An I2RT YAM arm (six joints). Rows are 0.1 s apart.
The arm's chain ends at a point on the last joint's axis. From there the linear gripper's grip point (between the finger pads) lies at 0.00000 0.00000 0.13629 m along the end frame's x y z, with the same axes.
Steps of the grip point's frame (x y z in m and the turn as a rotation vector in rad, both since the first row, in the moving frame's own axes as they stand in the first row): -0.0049 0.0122 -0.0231 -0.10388 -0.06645 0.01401; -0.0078 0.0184 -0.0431 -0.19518 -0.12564 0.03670; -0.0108 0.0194 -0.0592 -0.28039 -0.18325 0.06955; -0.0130 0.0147 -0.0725 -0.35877 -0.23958 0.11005; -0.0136 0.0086 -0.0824 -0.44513 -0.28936 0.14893; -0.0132 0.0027 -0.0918 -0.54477 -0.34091 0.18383; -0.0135 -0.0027 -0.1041 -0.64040 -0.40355 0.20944; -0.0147 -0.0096 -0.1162 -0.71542 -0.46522 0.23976; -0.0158 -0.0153 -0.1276 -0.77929 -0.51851 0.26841; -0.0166 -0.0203 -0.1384 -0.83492 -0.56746 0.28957
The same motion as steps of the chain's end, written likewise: 0.0042 -0.0019 -0.0221 -0.10388 -0.06645 0.01401; 0.0097 -0.0076 -0.0394 -0.19518 -0.12564 0.03670; 0.0150 -0.0172 -0.0516 -0.28039 -0.18325 0.06955; 0.0212 -0.0308 -0.0600 -0.35877 -0.23958 0.11005; 0.0283 -0.0462 -0.0637 -0.44513 -0.28936 0.14893; 0.0365 -0.0620 -0.0647 -0.54477 -0.34091 0.18383; 0.0447 -0.0758 -0.0670 -0.64040 -0.40355 0.20944; 0.0517 -0.0877 -0.0697 -0.71542 -0.46522 0.23976; 0.0574 -0.0967 -0.0725 -0.77929 -0.51851 0.26841; 0.0623 -0.1041 -0.0751 -0.83492 -0.56746 0.28957
